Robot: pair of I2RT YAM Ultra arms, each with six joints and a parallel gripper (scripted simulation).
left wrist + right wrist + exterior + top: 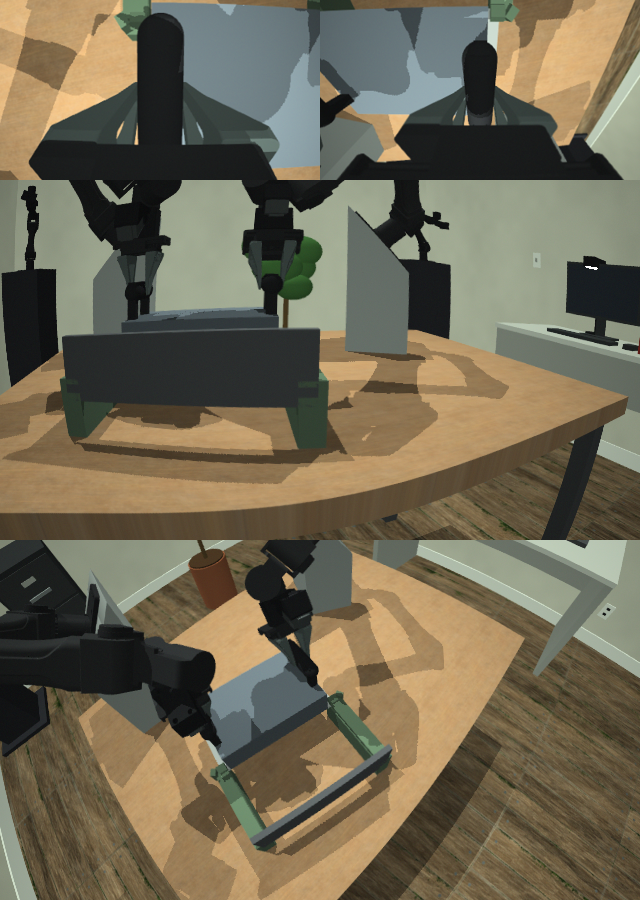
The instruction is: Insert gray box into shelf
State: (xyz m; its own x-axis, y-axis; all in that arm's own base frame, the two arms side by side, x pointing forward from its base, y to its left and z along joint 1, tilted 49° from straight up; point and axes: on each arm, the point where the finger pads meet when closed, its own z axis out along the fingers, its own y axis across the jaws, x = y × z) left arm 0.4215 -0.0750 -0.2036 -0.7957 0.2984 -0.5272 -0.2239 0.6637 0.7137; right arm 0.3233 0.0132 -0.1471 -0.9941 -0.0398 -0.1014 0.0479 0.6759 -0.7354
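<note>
Right now my left hand is 120 mm to the left of the gray box, 50 mm above it and 10 mm past it. From my left hand the other things lie so: dark back panel: 240 mm ahead, 140 mm to the right, 80 mm below.
Right now the gray box is 1 cm ahead of my right hand, 12 cm to the left of it and 5 cm below it. The rest, counted from my right hand: dark back panel (26 cm ahead, 10 cm to the left, 8 cm below).
</note>
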